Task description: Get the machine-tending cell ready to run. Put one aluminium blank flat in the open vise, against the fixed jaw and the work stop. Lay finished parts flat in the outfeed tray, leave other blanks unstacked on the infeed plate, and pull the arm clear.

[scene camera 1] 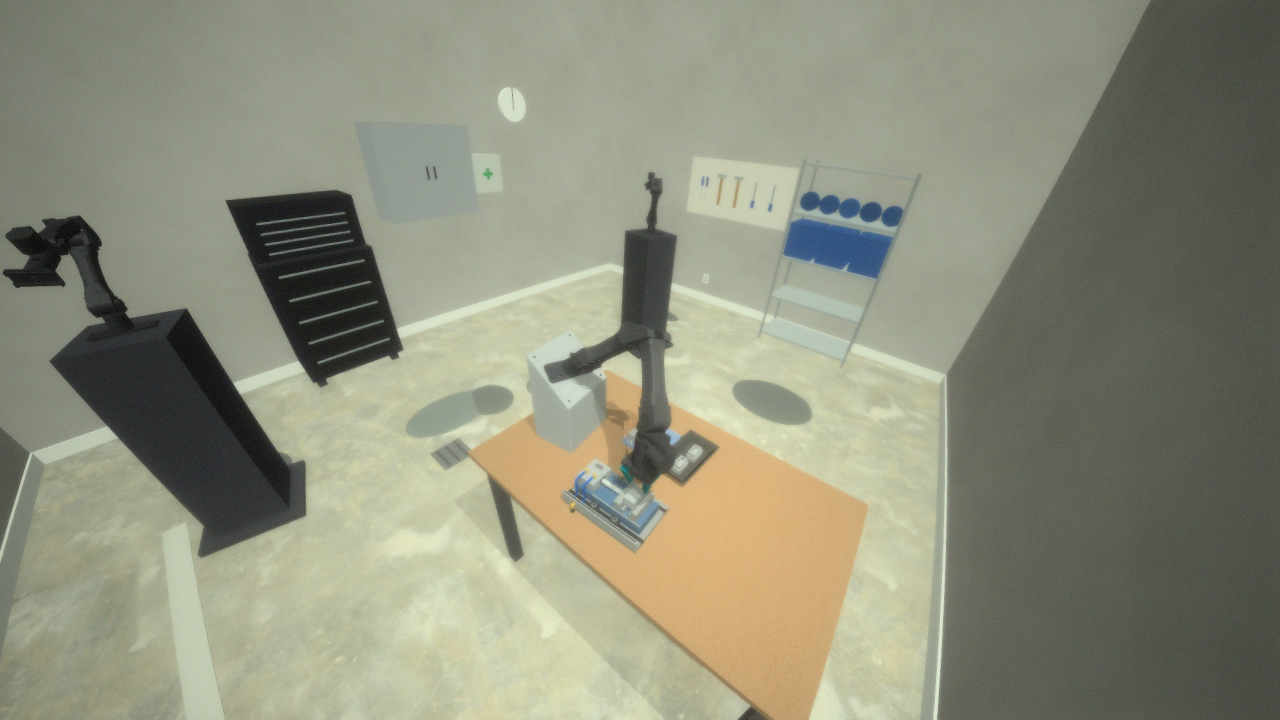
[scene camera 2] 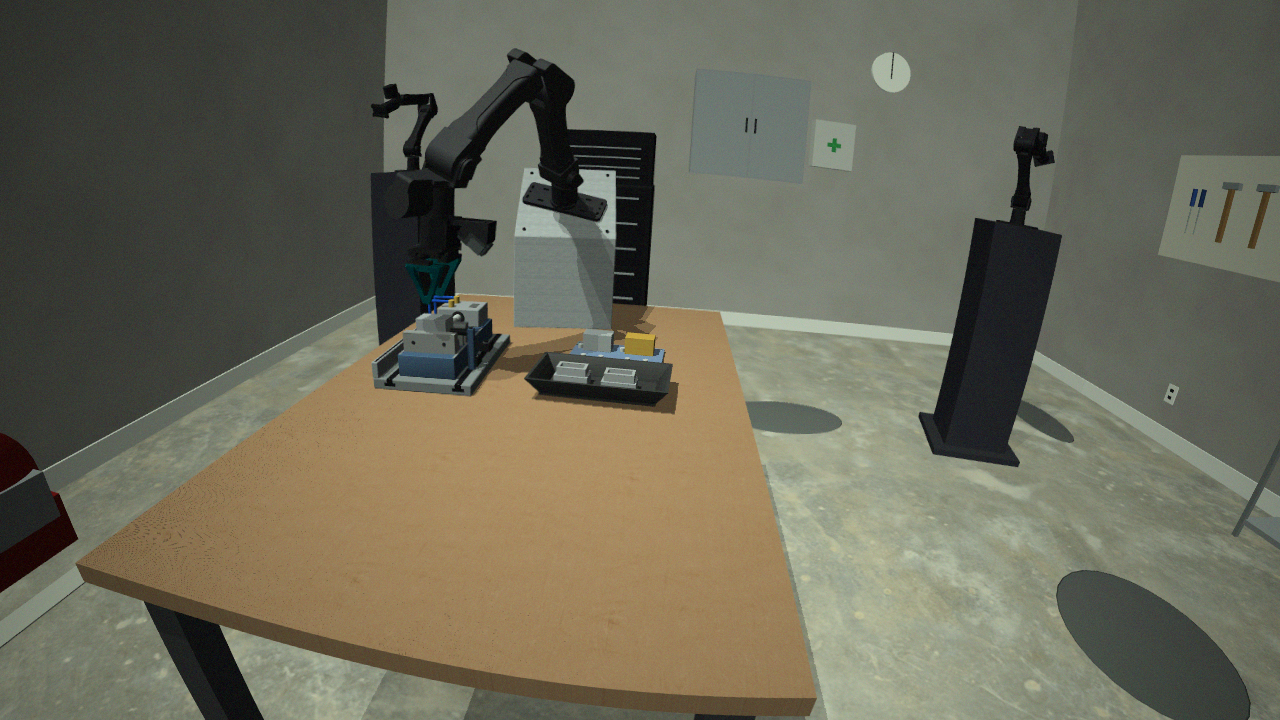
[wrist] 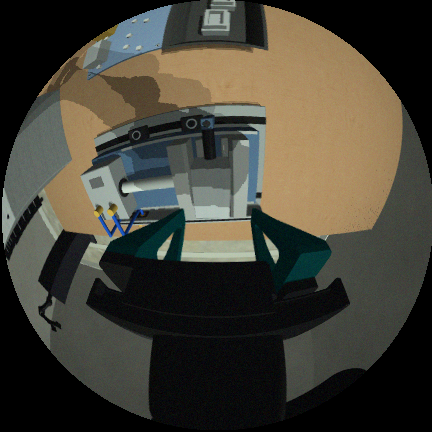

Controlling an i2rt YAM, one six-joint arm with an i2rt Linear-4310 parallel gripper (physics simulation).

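Places are measured from the arm's base along level axes (x left, y back, z up), in millimetres.
Where they show: gripper, fingertip midpoint: [scene camera 1: 637, 487] [scene camera 2: 433, 300] [wrist: 217, 214]; arm's base at its link origin: [scene camera 1: 569, 368] [scene camera 2: 564, 202].
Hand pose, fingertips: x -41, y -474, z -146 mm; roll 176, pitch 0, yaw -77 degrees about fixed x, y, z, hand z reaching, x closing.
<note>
Each offset is from my fingertips to the top centre of the thing. "spot": to the spot under its first point. Level surfaces: height alone.
My gripper [scene camera 2: 434, 299] [wrist: 217, 214] is open and empty, its teal fingers above the vise {dx -26, dy +72, dz -50 mm} [scene camera 1: 597, 514] [scene camera 2: 431, 364] [wrist: 145, 157]. A grey aluminium blank {dx -4, dy +6, dz -33 mm} [wrist: 211, 187] lies between the moving jaw [wrist: 180, 180] and the fixed jaw [wrist: 240, 180], its far end by the black work stop {dx +43, dy +19, dz -53 mm} [wrist: 209, 144]. Whether it fully touches the stop or seats flat is unclear. Two finished parts {spot: dx +257, dy +45, dz -108 mm} [scene camera 2: 571, 371] {spot: dx +341, dy +53, dz -105 mm} [scene camera 2: 618, 376] lie in the dark outfeed tray [scene camera 2: 595, 392] [wrist: 182, 30]. A grey blank {dx +220, dy +273, dz -105 mm} [scene camera 2: 597, 340] [wrist: 97, 54] and a yellow block {dx +307, dy +290, dz -105 mm} [scene camera 2: 640, 343] stand apart on the blue infeed plate {spot: dx +232, dy +174, dz -141 mm} [wrist: 145, 36].
The vise's cylinder block {dx -48, dy +165, dz -53 mm} [wrist: 107, 182] has blue hoses and yellow fittings near my left finger. The grey arm pedestal [scene camera 1: 568, 411] [scene camera 2: 563, 282] stands behind the infeed plate on the wooden table {dz -149 mm} [scene camera 1: 733, 555] [scene camera 2: 501, 501]. The tray is beside the vise.
</note>
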